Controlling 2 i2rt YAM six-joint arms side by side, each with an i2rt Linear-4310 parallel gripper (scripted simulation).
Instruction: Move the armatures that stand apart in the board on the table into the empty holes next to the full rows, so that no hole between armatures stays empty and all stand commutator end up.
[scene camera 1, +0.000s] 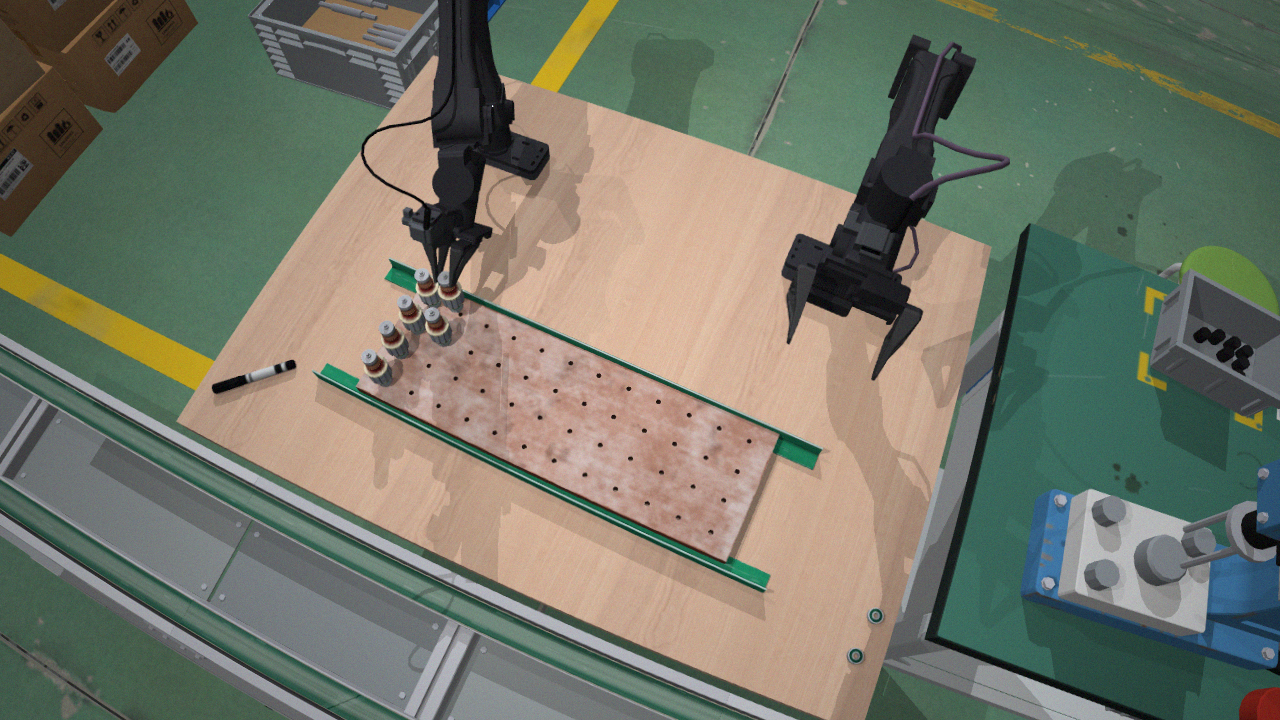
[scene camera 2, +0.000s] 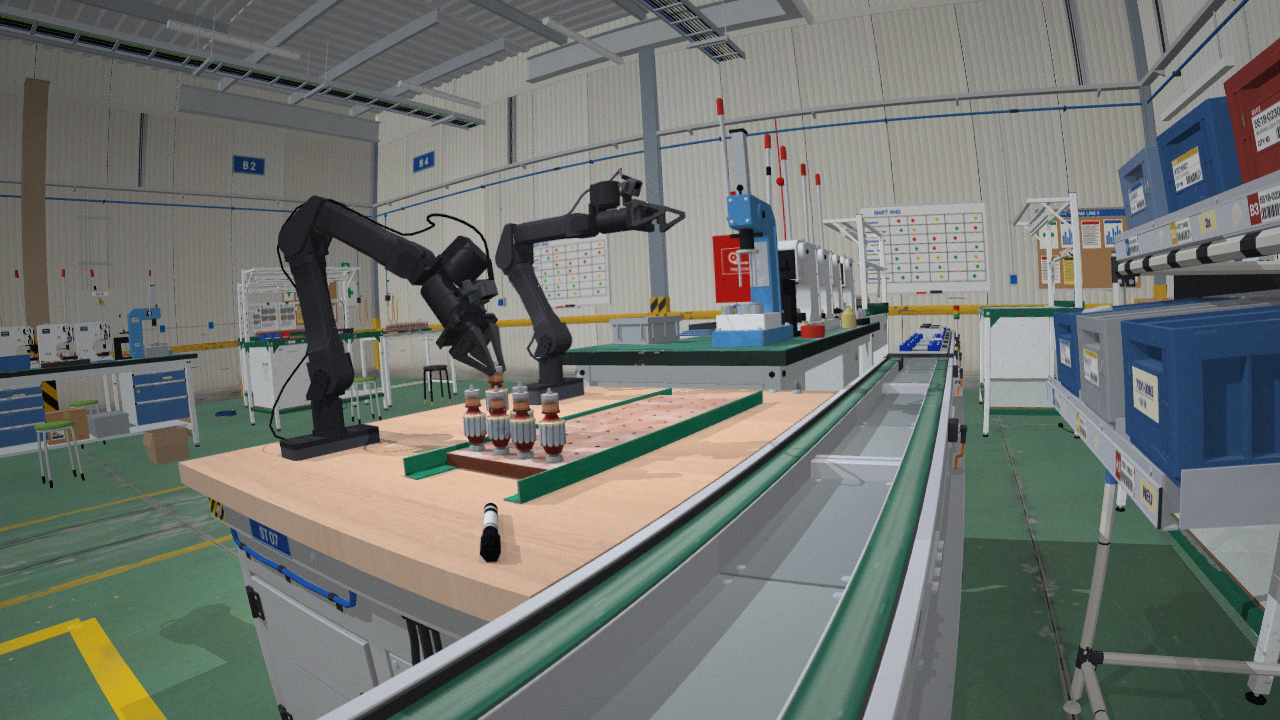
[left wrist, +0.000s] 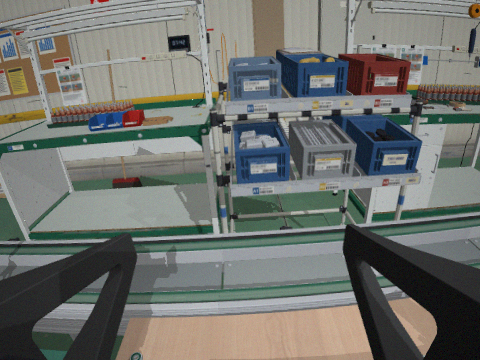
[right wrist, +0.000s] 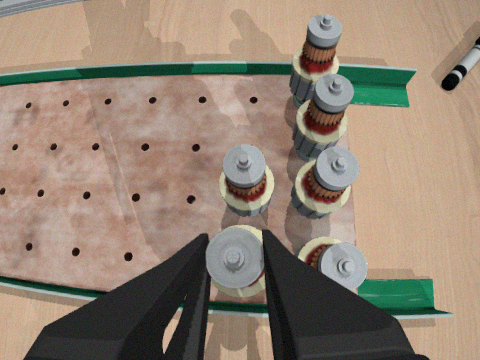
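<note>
Board (scene camera 1: 473, 390), (scene camera 2: 585, 435), (right wrist: 81, 242); out of frame in the left wrist view. Marker (scene camera 1: 238, 381), (scene camera 2: 490, 547); in the left wrist view, out of frame. Armature (right wrist: 234, 257). Armature (scene camera 1: 437, 326). My left gripper (scene camera 1: 831, 360), (scene camera 2: 675, 212), (left wrist: 237, 241). My right gripper (scene camera 2: 498, 373).
</note>
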